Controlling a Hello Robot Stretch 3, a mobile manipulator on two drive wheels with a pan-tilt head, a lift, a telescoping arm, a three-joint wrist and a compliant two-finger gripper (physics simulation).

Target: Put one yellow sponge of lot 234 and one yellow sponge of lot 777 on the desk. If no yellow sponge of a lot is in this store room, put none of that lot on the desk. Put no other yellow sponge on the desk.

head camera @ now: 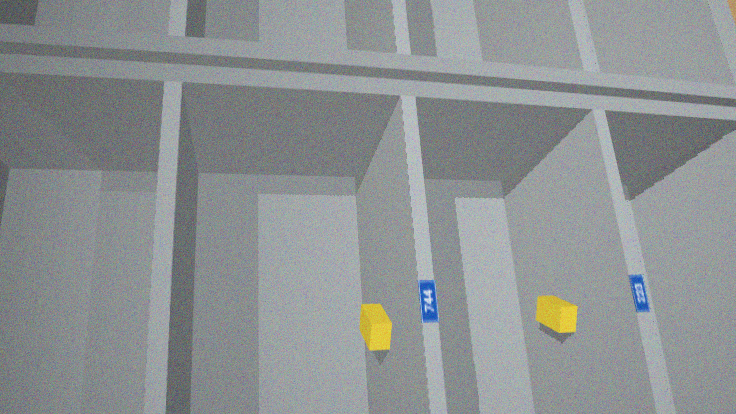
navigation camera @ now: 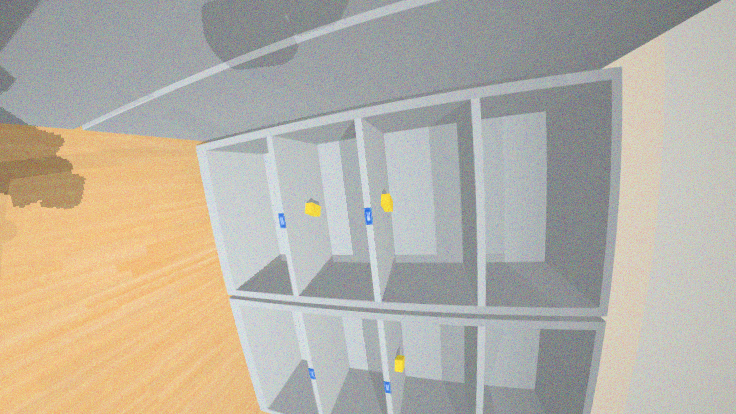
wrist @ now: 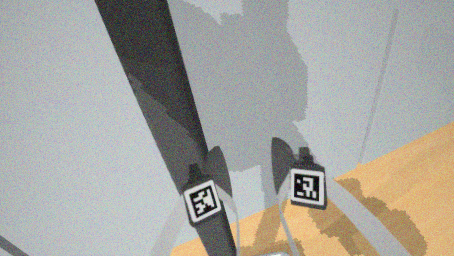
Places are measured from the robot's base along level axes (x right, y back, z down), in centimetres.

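Pixels of known places: gripper, fingertip midpoint: [wrist: 248,160].
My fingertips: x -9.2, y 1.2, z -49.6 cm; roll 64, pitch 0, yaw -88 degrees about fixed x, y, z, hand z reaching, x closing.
Behind a point stands the place of what it marks.
A yellow sponge [head camera: 378,329] {x -18.3, y -113.7, z -102.0 cm} [navigation camera: 387,202] {x -18.1, y -113.7, z -102.6 cm} lies on the shelf board whose blue label [head camera: 428,301] {x -10.5, y -95.4, z -97.5 cm} [navigation camera: 368,216] {x -10.3, y -95.5, z -97.5 cm} reads 744. Another yellow sponge [head camera: 558,314] {x -17.0, y -114.9, z -57.9 cm} [navigation camera: 312,208] {x -17.7, y -114.8, z -57.9 cm} lies on the board with a second blue label [head camera: 639,293] {x -10.5, y -95.4, z -51.8 cm} [navigation camera: 282,220] {x -10.5, y -95.4, z -52.0 cm}, whose digits are too blurred to read surely. A third yellow sponge [navigation camera: 399,363] {x 75.2, y -133.4, z -101.9 cm} lies in the neighbouring bay, by a label [navigation camera: 387,387] {x 80.4, y -119.2, z -97.5 cm} too small to read. My gripper [wrist: 248,160] {x -9.2, y 1.2, z -49.6 cm} is open, with nothing between its fingers, in front of a grey surface. No sponge shows in the wrist view. The desk does not show.
The grey shelf unit [head camera: 257,79] {x 31.6, y -106.7, z -127.8 cm} [navigation camera: 613,195] {x -12.9, y -95.0, z -188.6 cm} has several compartments. Another small blue label [navigation camera: 311,373] {x 80.2, y -119.2, z -51.5 cm} is on its lower bay in the navigation view. A large grey panel [navigation camera: 411,61] {x -51.5, y -60.0, z -122.4 cm} runs along the top there. Wooden floor [navigation camera: 128,283] {x 15.5, y -57.0, z -0.1 cm} [wrist: 425,170] {x -38.8, y -56.7, z 0.0 cm} lies beside it; a pale wall [navigation camera: 689,205] {x -8.8, y -128.8, z -243.8 cm} is at the right.
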